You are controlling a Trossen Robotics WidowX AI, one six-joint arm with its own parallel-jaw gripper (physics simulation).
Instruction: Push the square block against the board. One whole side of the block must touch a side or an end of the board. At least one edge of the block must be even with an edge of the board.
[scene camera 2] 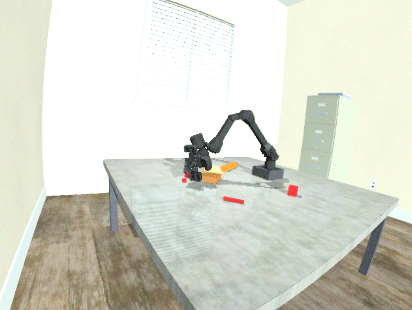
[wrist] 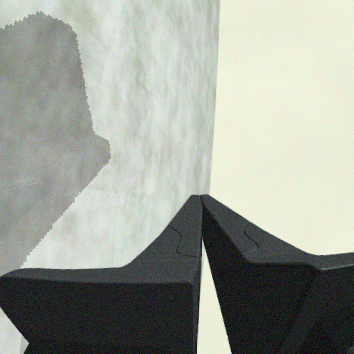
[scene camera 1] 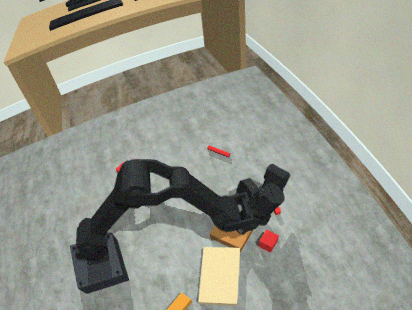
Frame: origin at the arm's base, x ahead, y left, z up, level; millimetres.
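Where they show: gripper, fingertip midpoint: (scene camera 2: 184, 172) (wrist: 198, 202); arm's base at its link origin: (scene camera 2: 269, 168) (scene camera 1: 96, 252).
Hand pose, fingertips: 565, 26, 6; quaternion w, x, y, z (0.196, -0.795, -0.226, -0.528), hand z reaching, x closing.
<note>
Things, the pixels of their top centre, and the offset from my fingertips, as dx, dy, dz.
- orange-brown square block at its top centre: (scene camera 1: 233, 227) (scene camera 2: 209, 174) -174, -66, -32
- cream board at its top centre: (scene camera 1: 219, 274) (scene camera 2: 212, 168) -258, -185, -32
- small red piece at its top centre: (scene camera 1: 277, 209) (scene camera 2: 184, 178) -30, -59, -46
- red stick at its top centre: (scene camera 1: 218, 149) (scene camera 2: 233, 198) -107, +230, -48
- orange bar at its top centre: (scene camera 2: 230, 164) -451, -273, -31
The orange-brown square block (scene camera 1: 229, 238) (scene camera 2: 212, 178) lies flat, partly hidden under the arm in scene camera 1. The cream board (scene camera 1: 220, 275) (scene camera 2: 215, 170) lies flat beside it. The block is turned at an angle to the board's end, with one corner close to the board's corner; the gap between their facing sides widens away from that corner. I cannot tell whether the corner touches. My gripper (scene camera 1: 243, 230) (scene camera 2: 196, 178) (wrist: 198, 202) is shut and empty, pointing down at the block's far side from the board. Whether its tips touch the block is hidden.
A red cube (scene camera 1: 268, 241) lies right of the block, with a small red piece (scene camera 1: 277, 211) (scene camera 2: 184, 180) behind it. A red stick (scene camera 1: 219, 151) (scene camera 2: 233, 200), another red cube (scene camera 1: 119, 168) (scene camera 2: 293, 190) and an orange bar (scene camera 1: 180, 302) (scene camera 2: 229, 166) lie farther off.
</note>
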